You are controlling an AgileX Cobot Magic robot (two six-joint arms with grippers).
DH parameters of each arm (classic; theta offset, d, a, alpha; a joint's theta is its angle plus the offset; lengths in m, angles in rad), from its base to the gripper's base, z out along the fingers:
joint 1: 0 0.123 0 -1.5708
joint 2: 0.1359 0 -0.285 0
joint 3: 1.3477 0 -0.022 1.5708
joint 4: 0 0.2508 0 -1.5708
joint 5: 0 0 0.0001 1.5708
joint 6: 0 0.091 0 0
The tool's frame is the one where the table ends.
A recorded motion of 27 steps. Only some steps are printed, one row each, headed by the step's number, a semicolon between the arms.
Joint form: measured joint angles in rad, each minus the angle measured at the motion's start. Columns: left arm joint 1, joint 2, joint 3, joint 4, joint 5, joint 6; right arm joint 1, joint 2, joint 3, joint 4, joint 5, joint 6.
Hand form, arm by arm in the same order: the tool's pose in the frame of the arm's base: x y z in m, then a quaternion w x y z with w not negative. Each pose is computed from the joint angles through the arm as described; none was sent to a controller.
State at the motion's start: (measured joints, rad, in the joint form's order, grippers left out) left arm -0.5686 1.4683 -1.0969 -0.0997 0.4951 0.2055; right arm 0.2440 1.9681 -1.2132 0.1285 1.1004 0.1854
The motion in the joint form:
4: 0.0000 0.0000 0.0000 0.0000 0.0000 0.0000; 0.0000 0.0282 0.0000 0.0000 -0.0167 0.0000
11: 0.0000 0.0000 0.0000 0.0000 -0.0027 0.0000; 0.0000 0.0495 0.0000 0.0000 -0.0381 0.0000
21: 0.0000 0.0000 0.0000 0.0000 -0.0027 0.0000; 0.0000 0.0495 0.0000 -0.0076 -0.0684 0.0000
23: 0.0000 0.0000 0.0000 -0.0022 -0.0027 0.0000; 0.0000 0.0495 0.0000 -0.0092 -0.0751 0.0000
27: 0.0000 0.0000 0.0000 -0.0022 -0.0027 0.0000; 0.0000 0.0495 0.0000 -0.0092 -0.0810 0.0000
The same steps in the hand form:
4: 0.2683 -0.1766 0.2948 0.37169 0.31884 0.86522 -0.10763; 0.3272 0.0921 0.1319 0.11297 -0.00671 -0.99313 -0.02991
11: 0.2685 -0.1766 0.2950 0.37292 0.31859 0.86476 -0.10781; 0.3292 0.0925 0.1242 0.11275 -0.00784 -0.99316 -0.02916
21: 0.2685 -0.1766 0.2950 0.37292 0.31859 0.86476 -0.10781; 0.3320 0.0924 0.1236 0.09730 -0.00635 -0.99482 -0.02882
23: 0.2684 -0.1767 0.2950 0.37275 0.31793 0.86497 -0.10865; 0.3326 0.0923 0.1235 0.09388 -0.00604 -0.99515 -0.02878
27: 0.2684 -0.1767 0.2950 0.37275 0.31793 0.86497 -0.10865; 0.3331 0.0924 0.1234 0.09099 -0.00617 -0.99540 -0.02930

